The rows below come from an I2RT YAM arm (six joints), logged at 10 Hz.
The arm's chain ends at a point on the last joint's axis. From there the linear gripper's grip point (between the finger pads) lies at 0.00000 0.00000 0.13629 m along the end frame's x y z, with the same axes.
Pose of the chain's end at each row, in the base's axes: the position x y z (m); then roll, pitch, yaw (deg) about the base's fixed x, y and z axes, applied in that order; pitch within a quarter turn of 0, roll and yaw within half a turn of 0:
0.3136, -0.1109, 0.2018, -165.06, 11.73, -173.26
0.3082, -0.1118, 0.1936, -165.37, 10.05, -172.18
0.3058, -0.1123, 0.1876, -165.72, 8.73, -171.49
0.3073, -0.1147, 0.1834, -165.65, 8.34, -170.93
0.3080, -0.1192, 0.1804, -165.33, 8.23, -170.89
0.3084, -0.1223, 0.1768, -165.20, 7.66, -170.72
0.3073, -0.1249, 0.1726, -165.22, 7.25, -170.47
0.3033, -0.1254, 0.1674, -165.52, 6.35, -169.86
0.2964, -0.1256, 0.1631, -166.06, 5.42, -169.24
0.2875, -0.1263, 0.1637, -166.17, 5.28, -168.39
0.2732, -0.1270, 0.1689, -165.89, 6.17, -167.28
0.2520, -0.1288, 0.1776, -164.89, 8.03, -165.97
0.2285, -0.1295, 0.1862, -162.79, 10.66, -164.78
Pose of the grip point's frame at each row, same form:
0.3443, -0.1427, 0.0729, -165.06, 11.73, -173.26
0.3357, -0.1428, 0.0638, -165.37, 10.05, -172.18
0.3306, -0.1426, 0.0571, -165.72, 8.73, -171.49
0.3315, -0.1450, 0.0528, -165.65, 8.34, -170.93
0.3321, -0.1503, 0.0499, -165.33, 8.23, -170.89
0.3313, -0.1538, 0.0462, -165.20, 7.66, -170.72
0.3295, -0.1564, 0.0419, -165.22, 7.25, -170.47
0.3237, -0.1564, 0.0362, -165.52, 6.35, -169.86
0.3148, -0.1555, 0.0314, -166.06, 5.42, -169.24
0.3060, -0.1558, 0.0319, -166.17, 5.28, -168.39
0.2944, -0.1563, 0.0375, -165.89, 6.17, -167.28
0.2784, -0.1588, 0.0473, -164.89, 8.03, -165.97
0.2623, -0.1621, 0.0583, -162.79, 10.66, -164.78

